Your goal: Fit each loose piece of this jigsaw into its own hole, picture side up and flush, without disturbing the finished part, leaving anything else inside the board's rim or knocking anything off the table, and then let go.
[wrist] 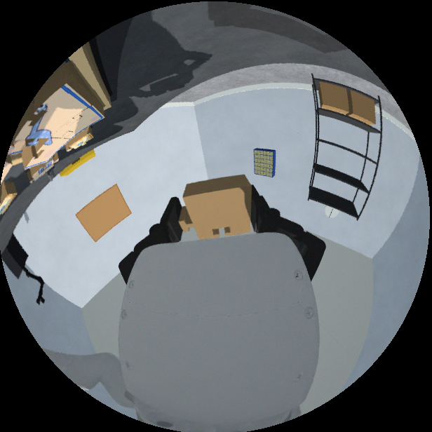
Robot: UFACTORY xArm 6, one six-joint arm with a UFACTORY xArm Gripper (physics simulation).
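Note:
My gripper (213, 201) is shut on a thick tan jigsaw piece (221, 211). The piece fills the space between the black fingers, with a knob at its left side and small notches near its lower edge. Its plain tan faces show; I cannot tell from this view where its picture side is. The pale jigsaw board (82, 101), with a blue line along its edge and blue picture parts, shows strongly tilted at the far left, well away from the held piece. Several small tan pieces with printed faces (81, 140) show close to it. Its holes cannot be made out clearly.
Large tan block shapes (89, 75) stand beyond the board at the upper left. A yellow object (77, 163) shows below it. A brown panel (103, 213) and a blue-and-yellow grid panel (264, 162) are on the walls. A black shelf rack (316, 145) holds brown boxes (334, 98).

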